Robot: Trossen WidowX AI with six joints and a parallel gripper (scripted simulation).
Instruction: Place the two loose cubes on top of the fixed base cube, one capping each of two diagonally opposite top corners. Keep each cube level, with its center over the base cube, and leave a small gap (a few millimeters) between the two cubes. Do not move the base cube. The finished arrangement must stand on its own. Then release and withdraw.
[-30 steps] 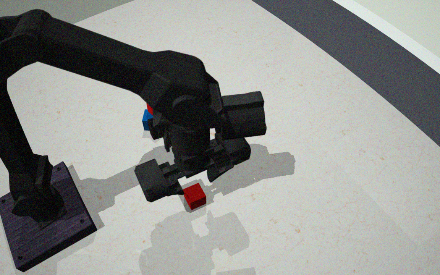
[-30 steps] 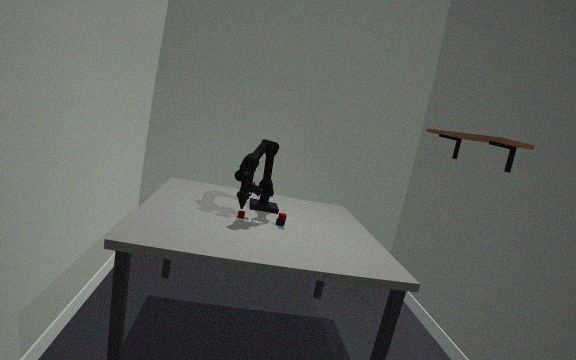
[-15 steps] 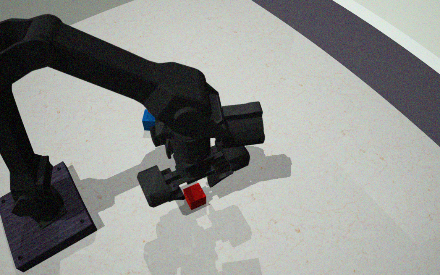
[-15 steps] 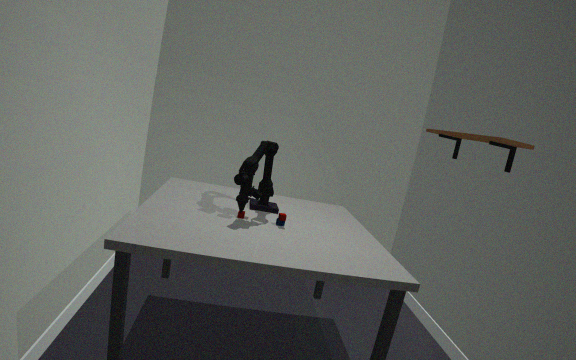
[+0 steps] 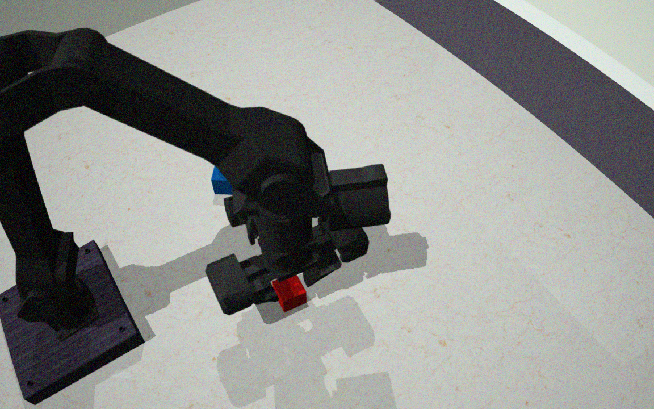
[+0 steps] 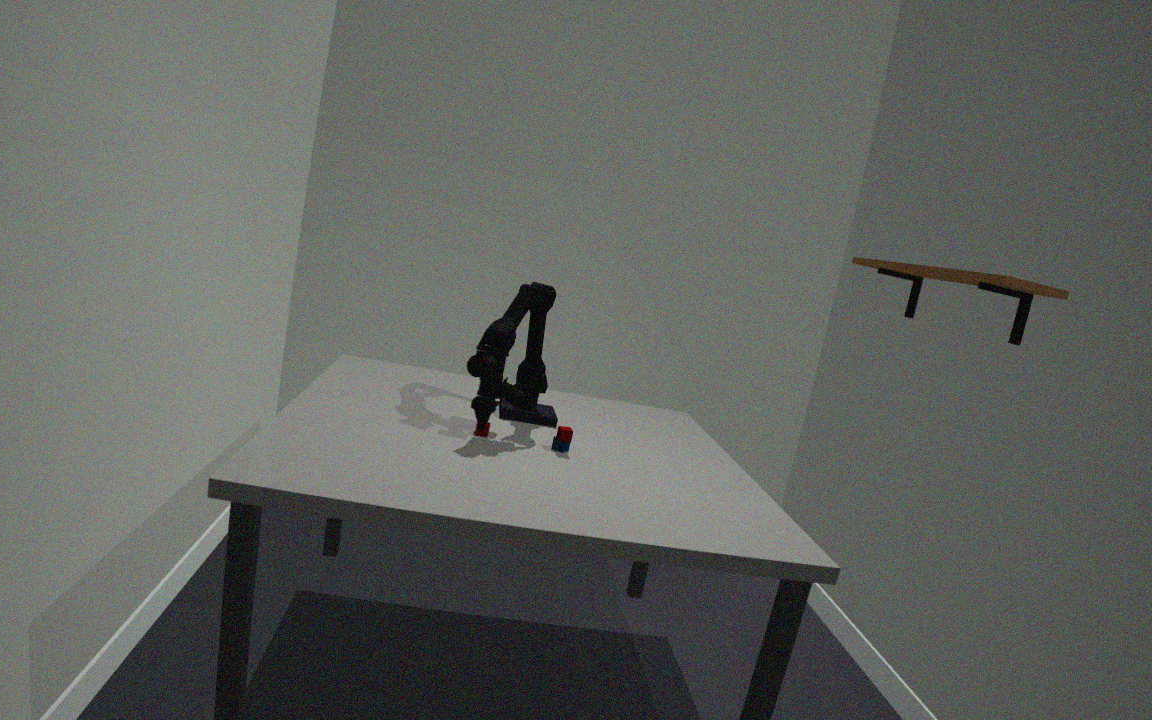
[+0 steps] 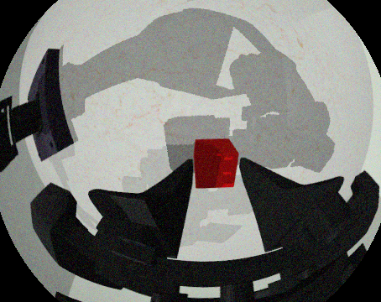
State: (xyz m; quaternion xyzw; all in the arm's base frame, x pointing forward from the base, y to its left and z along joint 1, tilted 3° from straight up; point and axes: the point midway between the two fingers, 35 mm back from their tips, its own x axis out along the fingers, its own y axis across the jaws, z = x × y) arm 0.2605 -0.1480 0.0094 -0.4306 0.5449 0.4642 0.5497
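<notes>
My gripper tip is 30 mm short of the blue base cube and 210 mm to the right of it.
</notes>
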